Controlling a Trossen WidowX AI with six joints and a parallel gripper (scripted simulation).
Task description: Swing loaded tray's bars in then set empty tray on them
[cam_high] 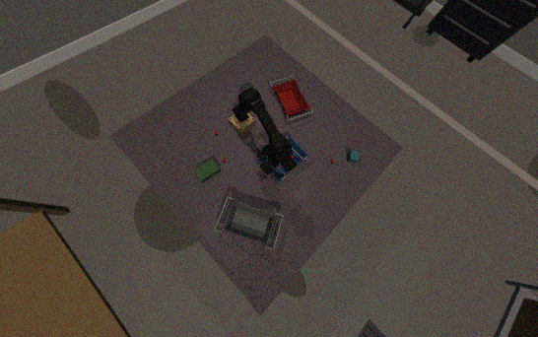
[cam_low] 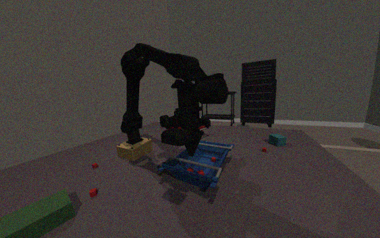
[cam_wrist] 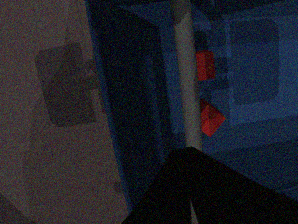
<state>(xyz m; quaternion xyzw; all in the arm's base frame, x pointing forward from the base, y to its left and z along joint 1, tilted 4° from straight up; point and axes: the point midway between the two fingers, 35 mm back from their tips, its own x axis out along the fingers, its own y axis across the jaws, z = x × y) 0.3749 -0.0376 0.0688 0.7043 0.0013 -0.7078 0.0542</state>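
Right now my gripper tip is 31 cm past the red tray, 39 cm to the right of it and 5 cm above it. Also, from my gripper tip: teal block: 24 cm ahead, 45 cm to the left, 7 cm below; green block: 22 cm behind, 32 cm to the right, 7 cm below.
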